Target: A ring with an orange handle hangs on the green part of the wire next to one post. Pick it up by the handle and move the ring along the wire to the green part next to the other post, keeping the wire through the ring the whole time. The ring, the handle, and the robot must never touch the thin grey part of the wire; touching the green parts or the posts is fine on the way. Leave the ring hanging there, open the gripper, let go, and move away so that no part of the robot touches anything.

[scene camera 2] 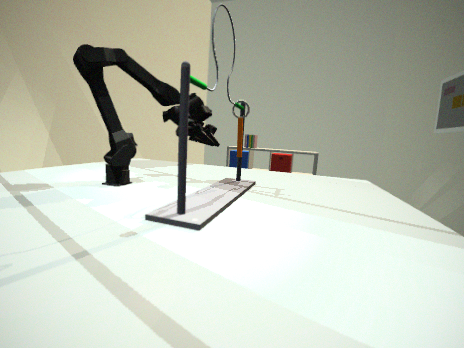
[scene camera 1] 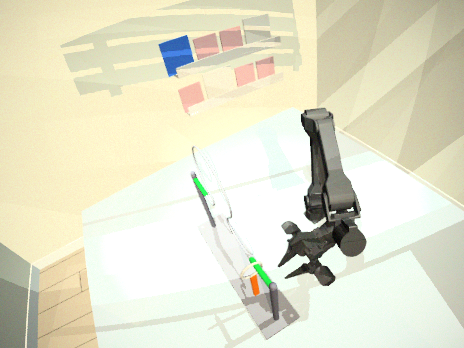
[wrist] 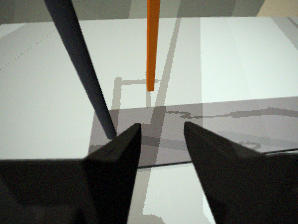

Labels:
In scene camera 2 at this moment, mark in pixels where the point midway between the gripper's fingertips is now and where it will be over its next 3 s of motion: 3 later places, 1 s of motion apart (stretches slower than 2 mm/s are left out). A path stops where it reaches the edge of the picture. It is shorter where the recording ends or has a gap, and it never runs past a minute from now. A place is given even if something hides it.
My gripper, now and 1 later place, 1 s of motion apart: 216, 145; 205, 136

